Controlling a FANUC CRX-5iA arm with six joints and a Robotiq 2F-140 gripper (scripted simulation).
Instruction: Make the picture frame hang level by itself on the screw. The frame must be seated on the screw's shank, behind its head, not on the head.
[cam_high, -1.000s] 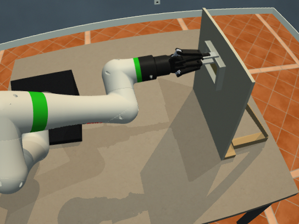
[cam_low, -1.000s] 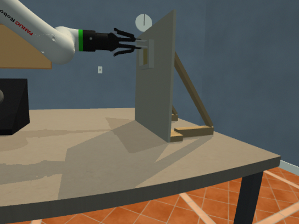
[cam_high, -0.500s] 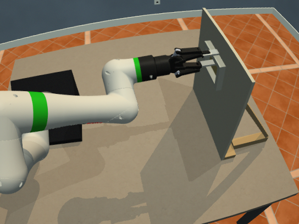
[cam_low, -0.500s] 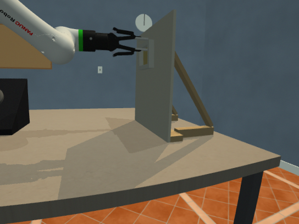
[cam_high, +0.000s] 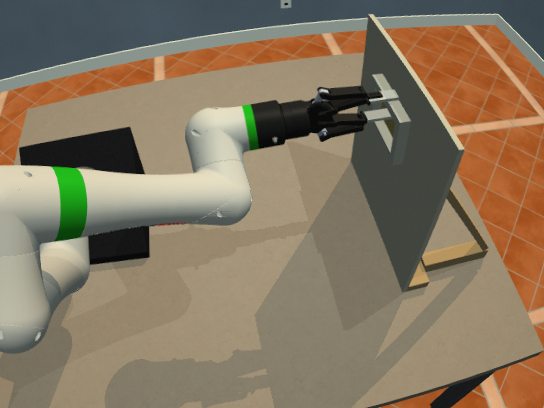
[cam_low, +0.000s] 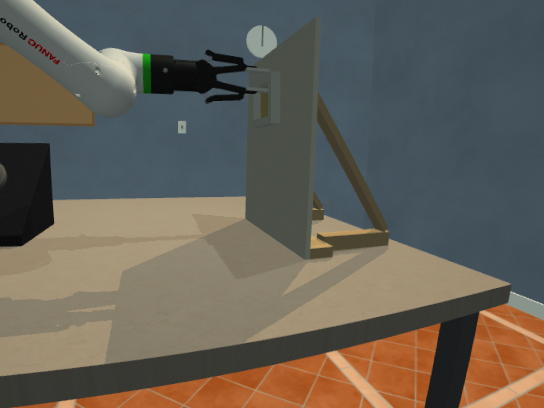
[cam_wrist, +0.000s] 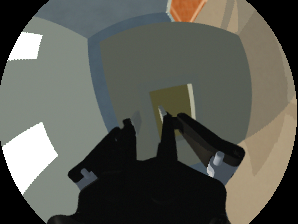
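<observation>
Now: the pale grey picture frame 40 mm ahead of my hand, 10 mm to the left of it and 50 mm below it. The rest, counted from my hand: grey wall board: 50 mm ahead, 170 mm below.
</observation>
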